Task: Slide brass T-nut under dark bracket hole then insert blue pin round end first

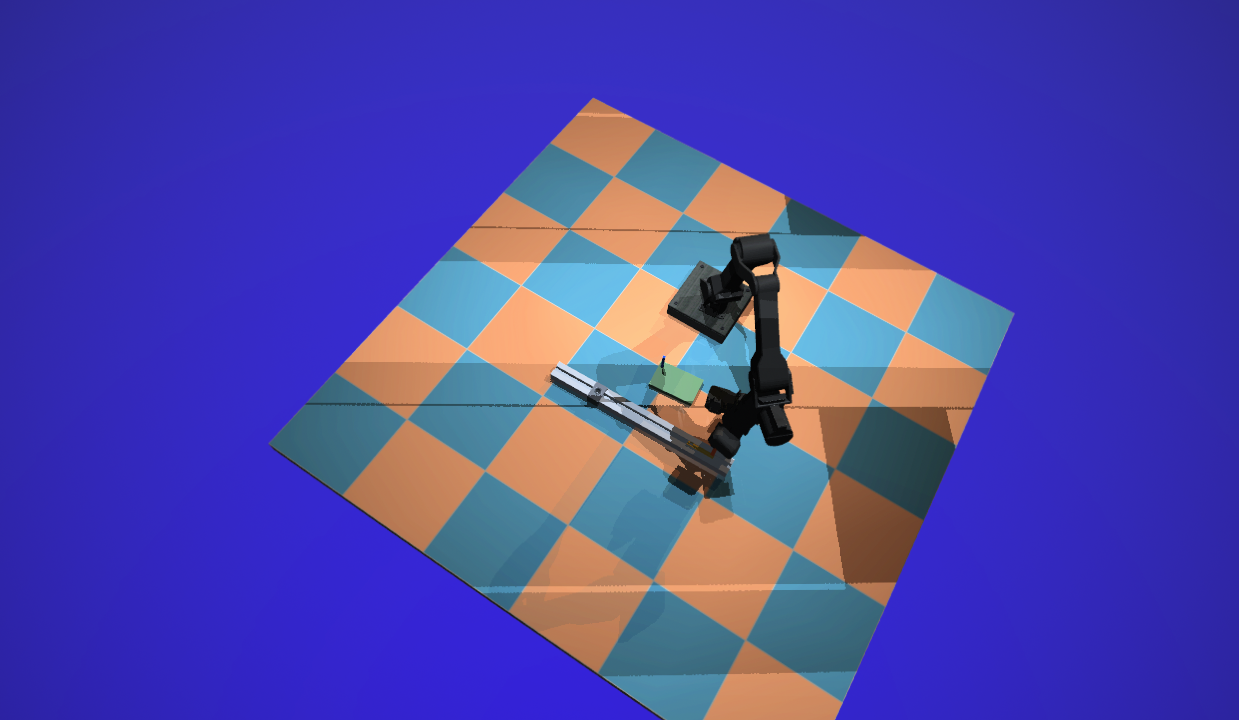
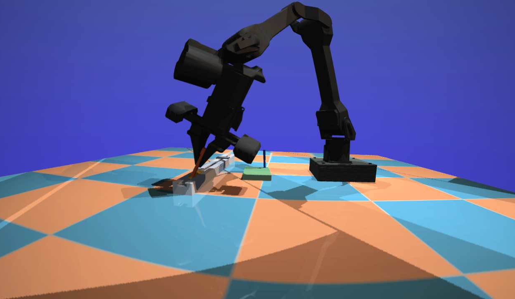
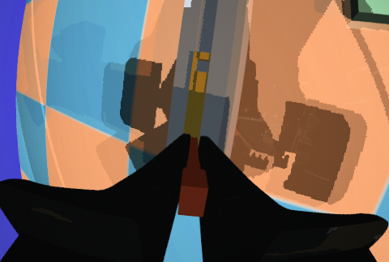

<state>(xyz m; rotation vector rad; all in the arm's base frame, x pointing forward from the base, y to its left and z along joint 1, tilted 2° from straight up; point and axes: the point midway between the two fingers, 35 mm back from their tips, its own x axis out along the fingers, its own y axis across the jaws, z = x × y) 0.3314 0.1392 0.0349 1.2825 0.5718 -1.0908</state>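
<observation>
Right now the brass T-nut is 20 mm to the right of my gripper tip. The rest, counted from my gripper tip: green tray: 160 mm to the right, 140 mm behind, 40 mm below; blue pin: 180 mm to the right, 150 mm behind, 20 mm below.
</observation>
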